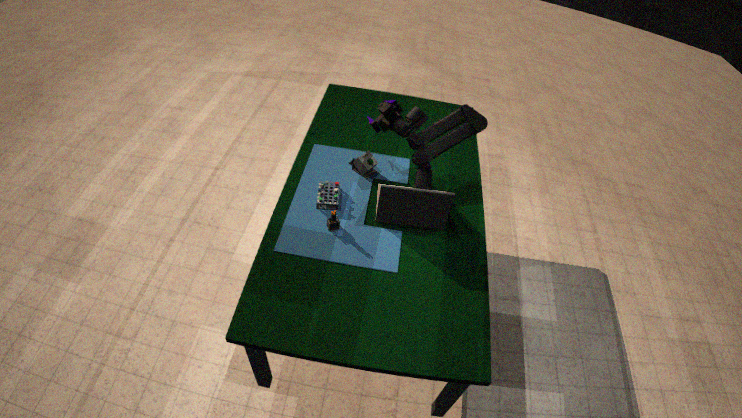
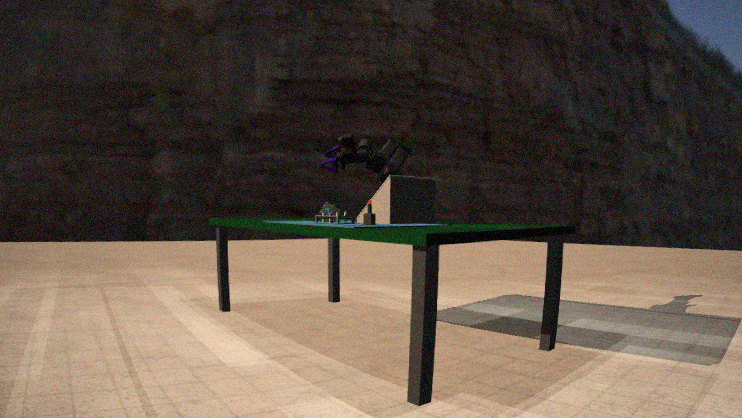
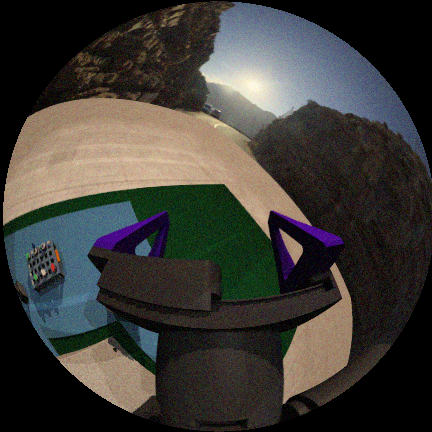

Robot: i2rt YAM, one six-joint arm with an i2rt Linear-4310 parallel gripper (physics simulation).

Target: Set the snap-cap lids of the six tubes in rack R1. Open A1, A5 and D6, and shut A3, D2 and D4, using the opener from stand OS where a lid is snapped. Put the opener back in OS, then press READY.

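Seen in the pictures: gripper, fingertip midpoint: [image 1: 376, 109] [image 2: 322, 160] [image 3: 218, 216]; arm's base, link origin: [image 1: 422, 189] [image 2: 404, 194].
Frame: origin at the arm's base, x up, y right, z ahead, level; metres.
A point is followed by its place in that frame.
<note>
The tube rack [image 1: 328, 195] @[x -0.088, y -0.032, z 0.358 m] [image 3: 45, 265] @[x -0.089, y 0.005, z 0.352 m] [image 2: 333, 218] @[x -0.099, y -0.021, z 0.369 m] stands on the blue mat, with small coloured lids on it. The lid states are too small to tell. The opener [image 1: 333, 213] @[x -0.043, y -0.166, z 0.312 m] [image 2: 369, 205] @[x -0.050, y -0.171, z 0.316 m], orange at its top, stands upright in a dark stand [image 1: 333, 224] @[x -0.087, y -0.180, z 0.308 m] [image 2: 369, 218] @[x -0.096, y -0.183, z 0.325 m] beside the rack. A grey sloped box [image 1: 364, 164] @[x -0.055, y 0.154, z 0.245 m] with a green spot stands on the mat near its far edge; whether it bears the READY button I cannot tell. My gripper [image 1: 380, 110] @[x 0.149, y 0.275, z 0.233 m] [image 2: 328, 158] @[x 0.149, y 0.275, z 0.233 m] [image 3: 218, 216] @[x 0.149, y 0.275, z 0.233 m] is open and empty, high above the far part of the table, away from rack and opener.
A large wedge-shaped block [image 1: 414, 206] @[x -0.016, y -0.087, z 0.022 m] [image 2: 412, 199] @[x -0.023, y -0.087, z 0.032 m] stands beside the arm's base. The blue mat [image 1: 306, 236] @[x -0.118, y -0.234, z 0.398 m] [image 3: 80, 225] @[x -0.118, y 0.140, z 0.448 m] lies on the green table [image 1: 358, 311] @[x -0.121, y -0.508, z 0.158 m] [image 2: 394, 234] @[x -0.128, y -0.584, z 0.554 m]. The arm [image 1: 446, 129] @[x 0.194, y 0.147, z -0.053 m] reaches over the table's far end.
</note>
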